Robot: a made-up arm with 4 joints. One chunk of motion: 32 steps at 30 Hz.
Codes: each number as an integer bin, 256 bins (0 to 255) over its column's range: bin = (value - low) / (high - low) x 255, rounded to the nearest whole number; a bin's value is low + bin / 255 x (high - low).
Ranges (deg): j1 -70..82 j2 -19..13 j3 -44..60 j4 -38..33
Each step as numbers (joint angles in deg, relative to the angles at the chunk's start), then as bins.
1 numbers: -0.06 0.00 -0.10 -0.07
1 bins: 117 151 108 136
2 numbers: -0.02 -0.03 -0.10 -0.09
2 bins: 117 151 108 136
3 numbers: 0.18 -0.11 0.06 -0.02
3 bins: 118 151 108 136
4 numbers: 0.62 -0.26 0.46 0.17
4 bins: 118 149 109 137
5 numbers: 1.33 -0.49 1.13 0.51
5 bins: 120 148 111 138
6 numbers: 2.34 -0.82 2.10 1.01
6 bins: 121 145 113 140
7 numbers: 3.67 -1.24 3.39 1.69
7 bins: 124 142 116 143
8 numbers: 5.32 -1.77 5.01 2.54
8 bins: 126 137 120 146
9 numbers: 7.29 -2.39 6.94 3.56
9 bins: 130 132 125 149
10 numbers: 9.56 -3.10 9.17 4.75
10 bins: 133 127 130 154
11 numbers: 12.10 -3.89 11.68 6.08
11 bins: 138 120 137 158
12 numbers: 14.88 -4.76 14.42 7.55
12 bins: 142 113 143 164
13 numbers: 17.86 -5.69 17.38 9.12
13 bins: 147 106 150 169
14 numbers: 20.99 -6.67 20.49 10.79
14 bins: 153 98 158 175
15 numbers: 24.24 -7.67 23.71 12.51
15 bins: 158 90 166 181
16 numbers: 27.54 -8.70 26.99 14.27
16 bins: 164 82 174 188
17 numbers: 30.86 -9.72 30.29 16.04
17 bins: 169 74 182 194
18 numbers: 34.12 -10.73 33.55 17.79
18 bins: 175 66 190 200
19 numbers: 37.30 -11.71 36.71 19.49
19 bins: 180 58 198 206
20 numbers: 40.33 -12.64 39.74 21.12
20 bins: 185 51 205 212
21 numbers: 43.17 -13.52 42.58 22.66
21 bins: 190 44 212 218
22 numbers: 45.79 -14.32 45.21 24.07
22 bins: 194 37 219 223
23 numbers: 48.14 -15.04 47.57 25.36
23 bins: 198 32 225 228
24 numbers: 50.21 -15.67 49.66 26.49
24 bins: 202 27 230 232
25 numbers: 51.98 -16.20 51.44 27.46
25 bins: 205 22 234 235
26 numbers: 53.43 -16.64 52.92 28.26
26 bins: 207 19 238 238
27 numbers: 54.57 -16.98 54.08 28.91
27 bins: 209 16 240 240
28 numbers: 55.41 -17.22 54.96 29.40
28 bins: 210 14 243 242
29 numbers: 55.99 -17.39 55.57 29.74
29 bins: 211 13 244 243
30 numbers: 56.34 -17.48 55.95 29.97
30 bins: 212 12 245 244
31 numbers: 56.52 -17.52 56.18 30.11
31 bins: 212 12 246 245
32 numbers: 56.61 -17.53 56.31 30.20
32 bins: 212 12 246 245
